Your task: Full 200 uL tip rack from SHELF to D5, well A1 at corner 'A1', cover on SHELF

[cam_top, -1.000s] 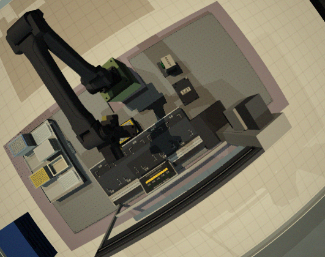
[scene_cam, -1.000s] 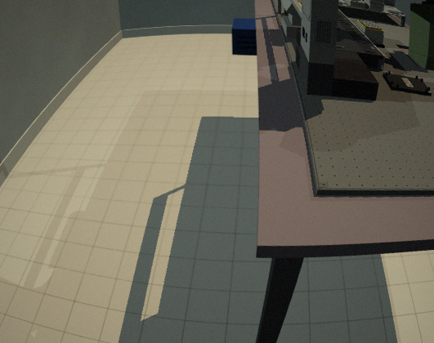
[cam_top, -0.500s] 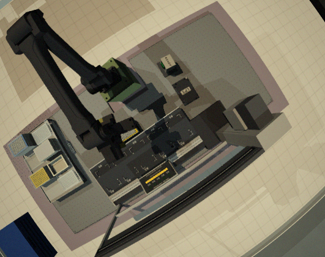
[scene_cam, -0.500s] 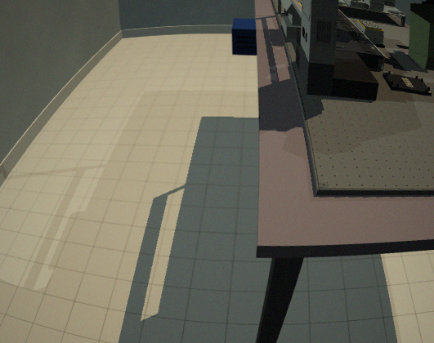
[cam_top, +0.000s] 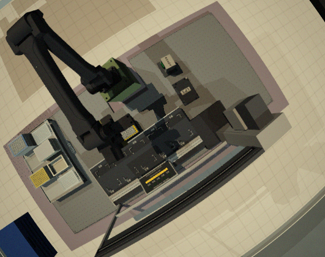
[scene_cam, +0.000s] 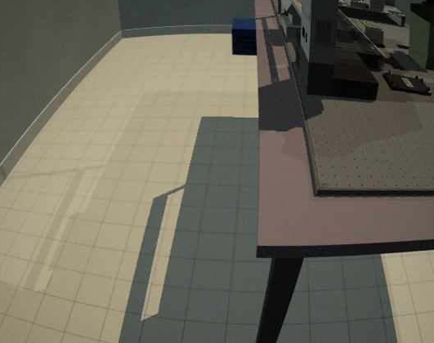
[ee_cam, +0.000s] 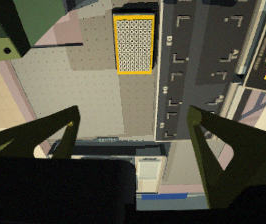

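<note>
Now: the yellow tip rack 270 mm below my hand and 10 mm to the left of it. The rest, counted from my hand: shelf label (360 mm to the right, 320 mm below, 90 mm behind); then ready key box (380 mm to the left, 250 mm below, 210 mm behind); then RG nest (310 mm below).
</note>
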